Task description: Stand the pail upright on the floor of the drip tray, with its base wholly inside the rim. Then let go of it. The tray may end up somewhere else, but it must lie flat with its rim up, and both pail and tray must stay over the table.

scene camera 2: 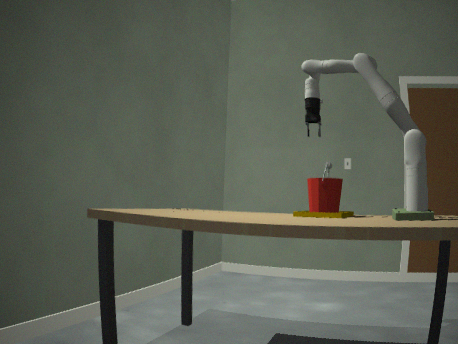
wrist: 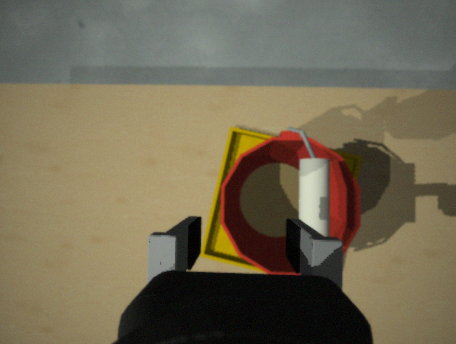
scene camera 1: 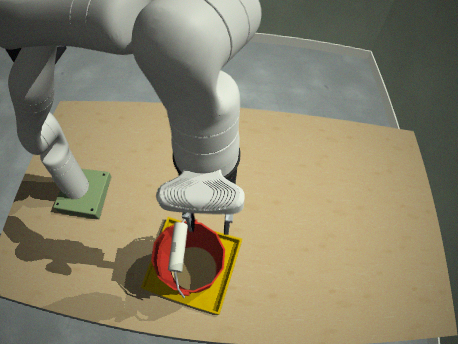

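Seen in the pictures: gripper, fingertip midpoint: [scene camera 2: 313, 136] [wrist: 243, 236] [scene camera 1: 209, 227]; arm's base, link origin: [scene camera 2: 416, 210] [scene camera 1: 76, 187].
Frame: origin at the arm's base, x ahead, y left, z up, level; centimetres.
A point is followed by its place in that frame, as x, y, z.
The red pail [scene camera 1: 206, 235] {46.9, -12.6, 9.3} [scene camera 2: 325, 196] {42.2, -11.9, 5.6} [wrist: 346, 200] {35.7, -20.6, 10.9} stands upright on the yellow drip tray [scene camera 1: 204, 301] {47.8, -28.8, -3.4} [scene camera 2: 299, 214] {53.6, -8.6, -2.8} [wrist: 227, 245] {51.9, -10.9, -3.4}, which lies flat with its rim up on the table. In scene camera 2 the tray extends past the pail's base on both sides; the near-side contact is hard to see. The pail's handle stands up, with a white grip [scene camera 1: 178, 247] {42.6, -20.1, 22.3} [scene camera 2: 328, 165] {41.4, -14.5, 19.9} [wrist: 314, 190] {42.5, -21.8, 22.3} above the pail's opening. My gripper [scene camera 1: 209, 229] {49.3, -19.0, 34.6} [scene camera 2: 314, 133] {49.3, -19.0, 34.6} [wrist: 243, 236] {49.3, -19.0, 34.6} is open and empty, well above the pail and apart from its handle, pointing down.
The wooden table [scene camera 1: 325, 225] {83.2, -1.9, -3.8} [scene camera 2: 200, 220] {75.1, 43.8, -4.0} [wrist: 100, 175] {76.4, -22.4, -3.8} carries the arm's green base plate [scene camera 1: 97, 200] {9.4, -3.5, 0.0} [scene camera 2: 413, 215] {2.3, 7.8, -1.9}, left of the tray in scene camera 1. The tray lies near the table's front edge in that view. Shadows fall left of the pail there.
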